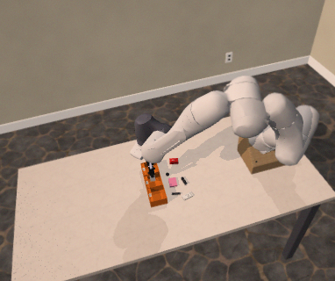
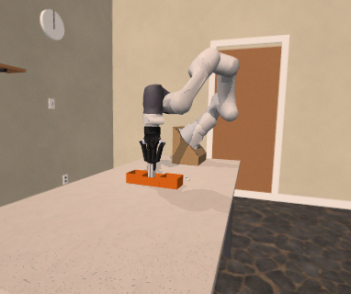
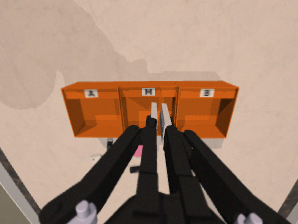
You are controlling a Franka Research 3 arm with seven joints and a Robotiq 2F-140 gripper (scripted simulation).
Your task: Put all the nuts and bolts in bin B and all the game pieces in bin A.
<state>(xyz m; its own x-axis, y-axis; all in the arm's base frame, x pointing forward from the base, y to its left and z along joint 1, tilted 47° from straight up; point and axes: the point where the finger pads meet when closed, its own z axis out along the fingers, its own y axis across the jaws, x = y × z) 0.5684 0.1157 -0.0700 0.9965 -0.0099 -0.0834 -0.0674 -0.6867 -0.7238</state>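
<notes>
My gripper is now 1 cm to the right of the orange bin and 4 cm above it. The rest, counted from my hand: pink square 10 cm behind, 2 cm to the left, 6 cm below; black nut 8 cm behind, 3 cm to the right, 6 cm below; black bar 15 cm behind, 3 cm to the left, 6 cm below.
</notes>
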